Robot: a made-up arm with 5 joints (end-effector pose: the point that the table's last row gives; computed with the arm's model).
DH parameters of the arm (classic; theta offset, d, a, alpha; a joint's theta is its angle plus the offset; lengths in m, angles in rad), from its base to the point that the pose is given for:
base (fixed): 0.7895 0 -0.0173 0
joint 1: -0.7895 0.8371 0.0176 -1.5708
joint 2: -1.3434 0 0.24 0
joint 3: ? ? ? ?
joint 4: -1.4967 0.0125 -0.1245 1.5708
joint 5: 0.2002 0 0.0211 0
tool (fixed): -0.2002 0.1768 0 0
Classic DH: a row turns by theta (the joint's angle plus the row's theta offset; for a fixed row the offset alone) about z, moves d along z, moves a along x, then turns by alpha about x.
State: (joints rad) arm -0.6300 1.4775 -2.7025 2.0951 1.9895
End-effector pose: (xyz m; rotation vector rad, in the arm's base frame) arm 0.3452 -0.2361 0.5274 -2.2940 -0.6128 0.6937
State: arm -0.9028 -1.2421 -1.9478 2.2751 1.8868
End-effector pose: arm 0.0178 -0.0005 1.1814 2.2459 0.3994 0.5304
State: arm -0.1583 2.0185 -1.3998 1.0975 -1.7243
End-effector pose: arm -0.1142 -0.0047 0.4022 1.1428 -1.1483 -1.5153
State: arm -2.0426 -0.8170 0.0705 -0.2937 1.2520
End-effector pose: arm -0.1003 -0.2586 0.9022 2.1310 -0.1634 -0.4714
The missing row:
joint 3: -0.3015 0 -0.2202 0
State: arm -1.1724 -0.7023 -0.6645 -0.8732 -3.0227
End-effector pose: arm 0.0612 -0.1715 1.2451 0.8594 -0.6475 1.9217
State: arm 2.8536 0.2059 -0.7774 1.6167 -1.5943
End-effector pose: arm -0.1618 0.0407 0.6858 1.7381 1.3300 0.7424
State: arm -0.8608 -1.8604 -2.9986 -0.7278 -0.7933
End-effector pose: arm -0.3168 0.3432 0.5697 -0.0872 -2.5833 -0.6904
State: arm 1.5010 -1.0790 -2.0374 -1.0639 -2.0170
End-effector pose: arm -0.0316 -0.4037 1.1931 1.0309 0.1963 -0.4684
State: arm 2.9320 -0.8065 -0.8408 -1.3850 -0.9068
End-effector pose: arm -0.0270 -0.0079 1.2586 -0.1226 -0.0446 2.0229
